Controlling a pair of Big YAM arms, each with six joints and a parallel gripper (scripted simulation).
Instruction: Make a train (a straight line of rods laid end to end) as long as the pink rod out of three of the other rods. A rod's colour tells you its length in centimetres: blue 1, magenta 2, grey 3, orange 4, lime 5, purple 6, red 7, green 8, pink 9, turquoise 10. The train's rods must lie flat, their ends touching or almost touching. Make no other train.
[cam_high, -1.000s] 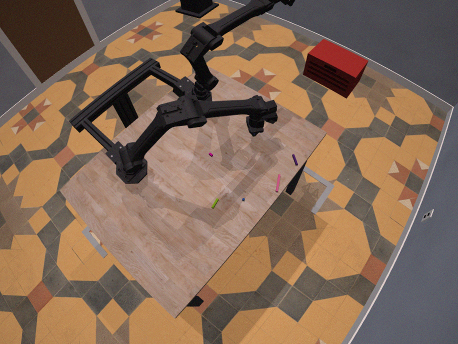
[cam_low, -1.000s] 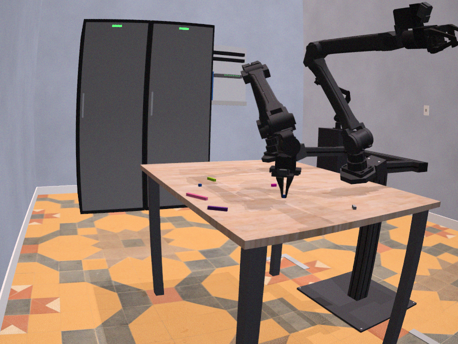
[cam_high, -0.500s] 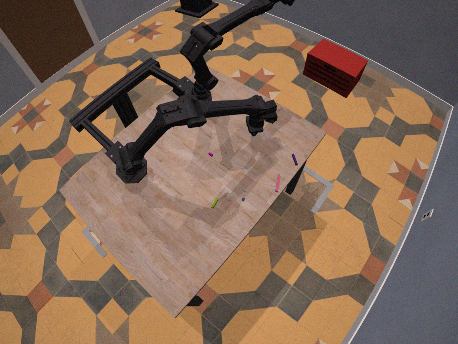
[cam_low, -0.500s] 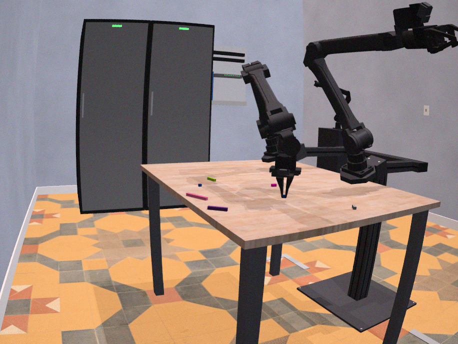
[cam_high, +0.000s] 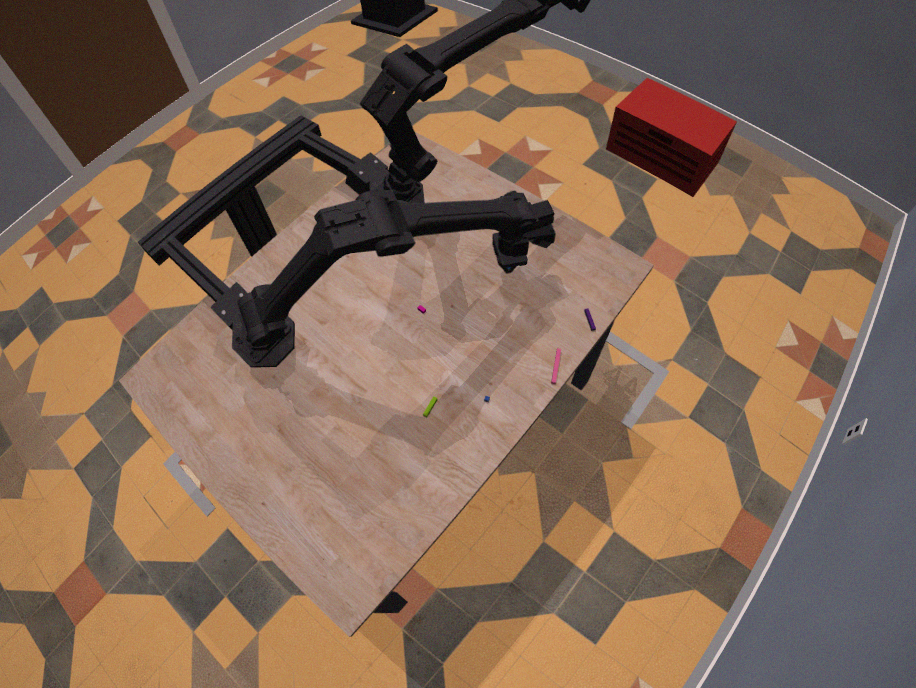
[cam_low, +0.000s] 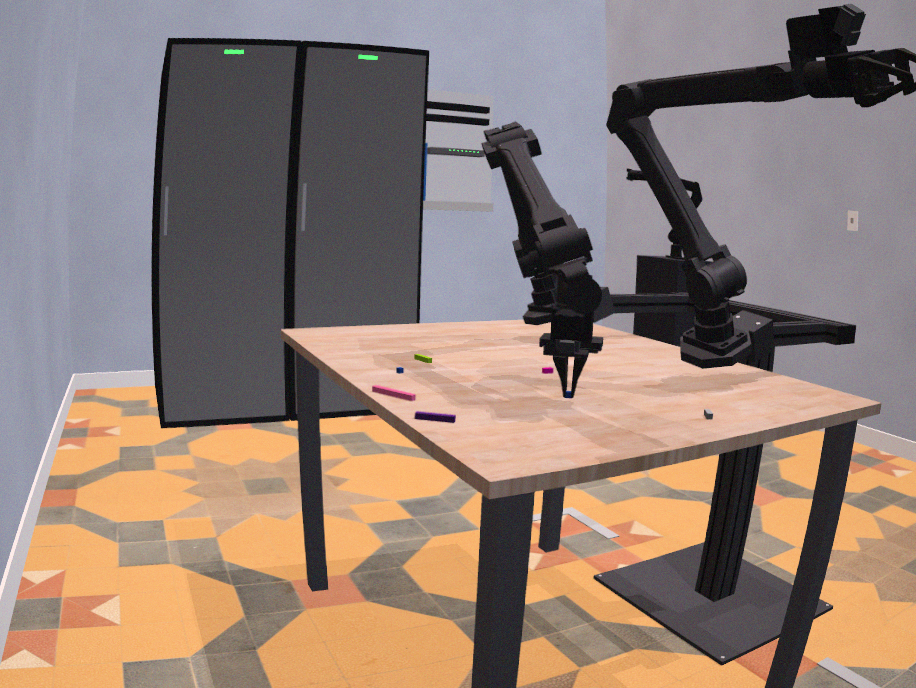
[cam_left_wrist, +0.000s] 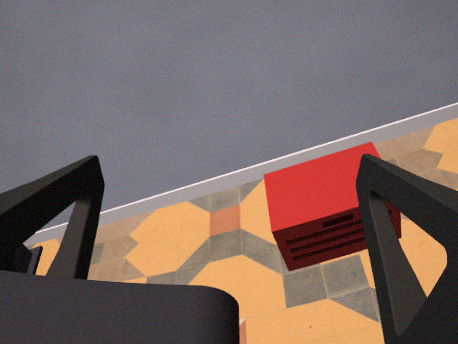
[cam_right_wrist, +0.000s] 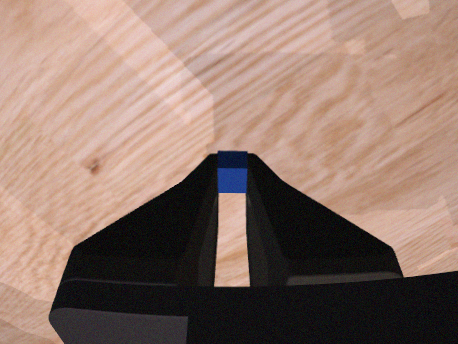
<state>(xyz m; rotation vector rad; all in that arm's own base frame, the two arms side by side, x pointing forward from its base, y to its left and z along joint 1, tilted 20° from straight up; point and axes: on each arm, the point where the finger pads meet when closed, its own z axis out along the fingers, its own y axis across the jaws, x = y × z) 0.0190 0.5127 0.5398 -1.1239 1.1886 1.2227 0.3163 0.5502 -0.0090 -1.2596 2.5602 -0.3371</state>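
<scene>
The grey rod lies 15 cm behind my right hand, 19 cm to the left of it and 1 cm below it. Round my right hand: lime rod 5 cm ahead, 42 cm to the right, 1 cm below.
</scene>
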